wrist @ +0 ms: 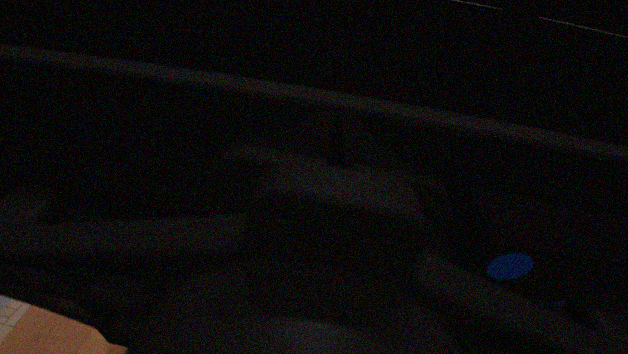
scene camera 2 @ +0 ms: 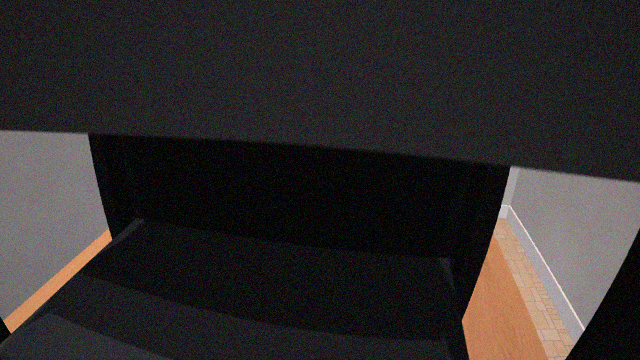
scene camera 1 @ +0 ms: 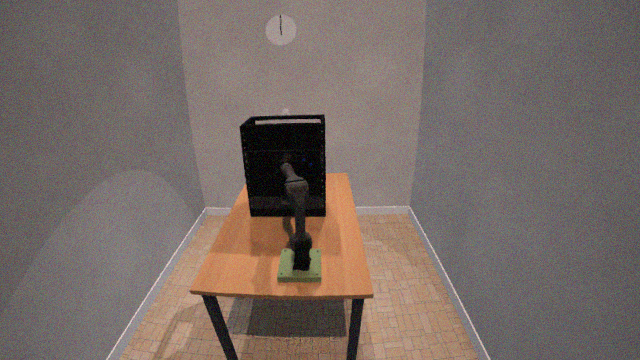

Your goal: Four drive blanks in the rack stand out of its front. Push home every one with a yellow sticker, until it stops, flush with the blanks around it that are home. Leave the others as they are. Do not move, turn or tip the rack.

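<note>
The black rack (scene camera 1: 323, 150) (scene camera 2: 300, 65) stands upright on the table. Its front is very dark in scene camera 1, and its blanks cannot be told apart. Two small blue stickers show on it: the upper left one (scene camera 1: 303, 160) (wrist: 510, 266) and the lower right one (scene camera 1: 310, 164) (wrist: 559, 303), of which a thin sliver shows in the wrist view. No yellow sticker shows in any view. My gripper (scene camera 1: 286, 159) (wrist: 334, 127) is at the rack's front, left of the blue stickers. Its fingers are lost in the dark. Contact with a blank cannot be told.
The arm (scene camera 1: 299, 210) rises from a green base plate (scene camera 1: 285, 272) near the front edge of the wooden table (scene camera 1: 230, 275). In the wrist view, a pale grey strip (wrist: 310, 95) crosses above the gripper, and a corner of the table (wrist: 60, 330) shows at lower left.
</note>
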